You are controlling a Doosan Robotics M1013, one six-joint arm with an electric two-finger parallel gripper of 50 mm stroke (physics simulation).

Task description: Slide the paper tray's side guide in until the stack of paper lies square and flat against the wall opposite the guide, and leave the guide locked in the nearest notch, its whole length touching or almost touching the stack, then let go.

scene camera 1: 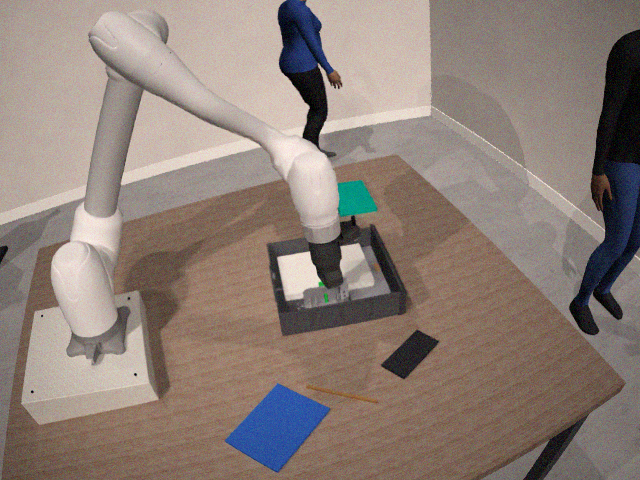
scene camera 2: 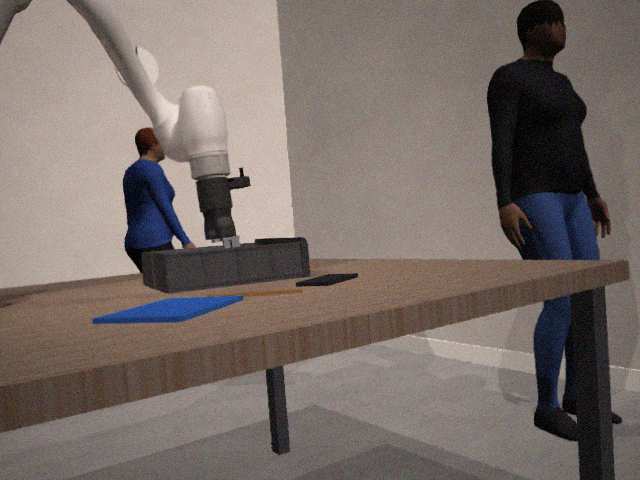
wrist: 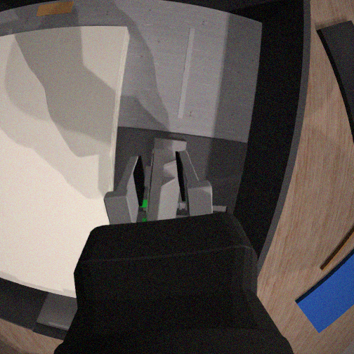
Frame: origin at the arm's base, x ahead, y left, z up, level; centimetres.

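Where they show: gripper, fingertip midpoint: [scene camera 1: 341,294]; arm's base at its link origin: [scene camera 1: 99,332].
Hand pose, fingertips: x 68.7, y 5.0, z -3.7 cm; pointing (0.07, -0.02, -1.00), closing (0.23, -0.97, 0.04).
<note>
Each offset is from my fingertips to the centre of the thing. "spot": to the spot under its first point.
The dark grey paper tray {dx -1.0, dy +7.3, dz +0.4 cm} [scene camera 1: 361,306] [scene camera 2: 206,268] [wrist: 272,125] stands on the table. The white paper stack {spot: dx -10.9, dy +12.2, dz -0.2 cm} [scene camera 1: 294,273] [wrist: 50,225] lies flat in it; whether it touches the wall opposite the guide is hidden. The light grey side guide {dx -4.2, dy +1.3, dz +0.0 cm} [scene camera 1: 311,298] [wrist: 164,192] stands upright near the front wall. My gripper [scene camera 1: 338,292] [scene camera 2: 231,242] [wrist: 159,167] is shut on the guide's upright part, one finger on each side. In the wrist view, the left finger is in the gap between stack and guide. Green marks show beside the guide. The guide's notch engagement is hidden.
A blue sheet {dx -23.0, dy -36.6, dz -3.9 cm} [scene camera 1: 279,426] [scene camera 2: 170,310] [wrist: 332,295], an orange stick {dx -6.9, dy -30.4, dz -4.0 cm} [scene camera 1: 341,393] and a black slab {dx +12.6, dy -22.6, dz -3.9 cm} [scene camera 1: 410,353] [scene camera 2: 328,280] lie in front of the tray. A teal sheet {dx +15.6, dy +52.7, dz -3.4 cm} [scene camera 1: 357,197] lies behind it. Two people stand beyond the table.
</note>
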